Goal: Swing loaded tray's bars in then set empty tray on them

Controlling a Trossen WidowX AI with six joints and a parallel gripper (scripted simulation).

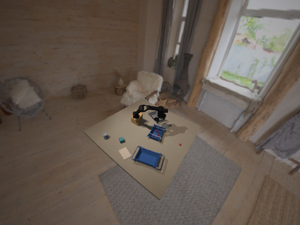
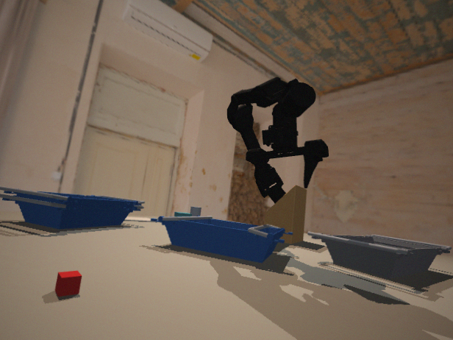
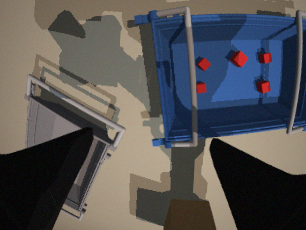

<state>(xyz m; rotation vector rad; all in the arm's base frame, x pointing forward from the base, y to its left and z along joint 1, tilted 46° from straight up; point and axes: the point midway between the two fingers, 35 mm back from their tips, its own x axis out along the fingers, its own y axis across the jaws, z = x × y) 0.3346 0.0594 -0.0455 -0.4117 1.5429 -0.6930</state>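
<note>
Now: gripper tip 210 mm to the right of the grey tray, 130 mm past it and 110 mm above it. From my gripper tip the other things lie so: cream card (610 mm to the right, 150 mm below, 140 mm behind); red cube (390 mm ahead, 150 mm below, 120 mm to the right); teal cube (490 mm to the right, 290 mm behind, 130 mm below).
</note>
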